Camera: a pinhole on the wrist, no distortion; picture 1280 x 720 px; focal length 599.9 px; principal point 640.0 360.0 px. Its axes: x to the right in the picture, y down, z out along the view. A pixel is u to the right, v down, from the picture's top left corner.
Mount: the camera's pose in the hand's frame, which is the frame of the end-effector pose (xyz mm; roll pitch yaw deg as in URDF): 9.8 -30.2 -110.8 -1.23 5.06 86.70
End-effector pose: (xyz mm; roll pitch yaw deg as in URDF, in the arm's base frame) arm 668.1 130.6 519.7 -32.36 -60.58 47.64
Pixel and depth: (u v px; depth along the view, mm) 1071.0 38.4 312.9
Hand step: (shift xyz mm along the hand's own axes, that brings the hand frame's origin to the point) 185.0 212.0 184.6
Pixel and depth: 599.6 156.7 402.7
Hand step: 137.9 -28.8 295.5
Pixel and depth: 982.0 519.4 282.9
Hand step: -60.6 159.6 155.1
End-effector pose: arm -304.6 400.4 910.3 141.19 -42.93 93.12
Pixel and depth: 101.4 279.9 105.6
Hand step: 16.7 -115.8 3.0
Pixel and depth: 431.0 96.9 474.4
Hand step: 200.3 -163.8 380.7
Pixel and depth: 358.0 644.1 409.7
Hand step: -201.6 -174.3 310.0
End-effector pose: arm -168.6 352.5 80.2 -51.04 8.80 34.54
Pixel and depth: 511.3 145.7 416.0
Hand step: 146.2 -90.1 314.5
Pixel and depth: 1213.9 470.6 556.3
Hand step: -71.2 554.4 394.1
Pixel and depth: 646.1 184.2 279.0
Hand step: 87.0 -7.0 168.5
